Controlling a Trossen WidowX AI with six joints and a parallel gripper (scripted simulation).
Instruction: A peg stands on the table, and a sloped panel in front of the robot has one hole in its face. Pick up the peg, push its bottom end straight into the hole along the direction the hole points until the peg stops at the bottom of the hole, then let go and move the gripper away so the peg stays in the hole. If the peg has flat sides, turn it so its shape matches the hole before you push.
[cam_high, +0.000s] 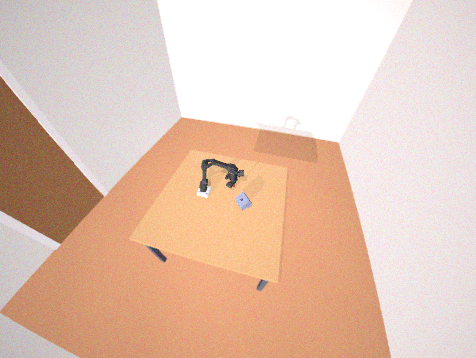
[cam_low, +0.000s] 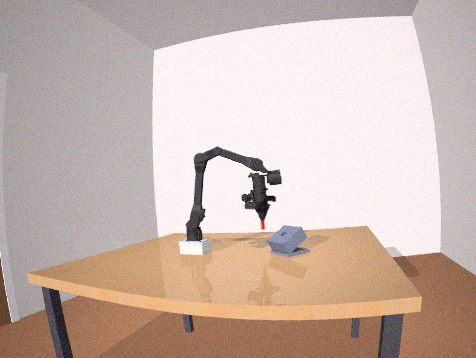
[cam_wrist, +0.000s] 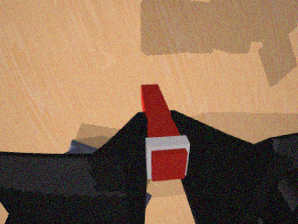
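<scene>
The grey sloped panel is 14 cm to the right of my gripper tip, 11 cm ahead of it and 7 cm below it. The rest, counted from my gripper tip: red square peg 2 cm above.
</scene>
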